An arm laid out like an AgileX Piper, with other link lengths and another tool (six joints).
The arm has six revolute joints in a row. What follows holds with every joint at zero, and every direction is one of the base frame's.
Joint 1 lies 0.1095 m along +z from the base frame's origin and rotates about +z.
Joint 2 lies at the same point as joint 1 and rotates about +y.
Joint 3 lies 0.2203 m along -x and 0.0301 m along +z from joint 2 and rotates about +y.
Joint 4 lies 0.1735 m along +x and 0.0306 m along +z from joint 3 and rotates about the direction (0.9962, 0, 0.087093).
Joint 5 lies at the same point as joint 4 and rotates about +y.
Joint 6 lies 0.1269 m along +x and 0.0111 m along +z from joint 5 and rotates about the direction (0.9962, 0, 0.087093).
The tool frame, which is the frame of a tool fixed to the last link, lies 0.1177 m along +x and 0.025 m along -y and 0.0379 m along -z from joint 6; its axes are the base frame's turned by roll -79.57, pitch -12.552 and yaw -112.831 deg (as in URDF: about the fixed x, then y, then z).
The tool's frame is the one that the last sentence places.
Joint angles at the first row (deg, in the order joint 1, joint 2, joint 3, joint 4, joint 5, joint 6):
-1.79, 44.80, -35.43, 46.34, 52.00, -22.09
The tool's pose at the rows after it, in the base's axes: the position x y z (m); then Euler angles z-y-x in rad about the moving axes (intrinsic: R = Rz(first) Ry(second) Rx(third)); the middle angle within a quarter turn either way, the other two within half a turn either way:
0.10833 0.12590 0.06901 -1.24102 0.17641 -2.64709
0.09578 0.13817 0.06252 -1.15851 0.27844 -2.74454
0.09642 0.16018 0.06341 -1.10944 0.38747 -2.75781
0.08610 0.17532 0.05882 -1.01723 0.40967 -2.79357
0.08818 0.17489 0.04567 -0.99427 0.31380 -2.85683
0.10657 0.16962 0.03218 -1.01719 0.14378 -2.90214
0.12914 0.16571 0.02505 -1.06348 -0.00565 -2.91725
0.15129 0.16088 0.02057 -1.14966 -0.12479 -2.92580
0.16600 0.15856 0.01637 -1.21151 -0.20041 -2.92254
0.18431 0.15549 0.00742 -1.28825 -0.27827 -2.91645
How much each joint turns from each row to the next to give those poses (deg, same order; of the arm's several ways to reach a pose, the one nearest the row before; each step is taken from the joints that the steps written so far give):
0.00, 14.67, -2.44, -2.48, 11.76, -2.73
0.21, 9.47, -0.73, 3.53, 3.68, -6.16
2.50, 7.43, -0.49, 6.37, 0.07, -5.12
7.53, 5.08, -2.03, 1.15, -1.28, -0.08
8.04, 2.98, -4.10, -5.49, -4.88, 7.65
8.57, 2.82, -6.19, -11.15, -6.41, 14.40
6.21, 3.21, -6.10, -12.10, -3.47, 14.82
3.53, 3.63, -5.44, -11.10, -0.89, 14.19
2.13, 3.02, -3.47, -7.18, -0.12, 9.14
1.34, 4.62, -3.84, -7.19, -0.15, 9.07

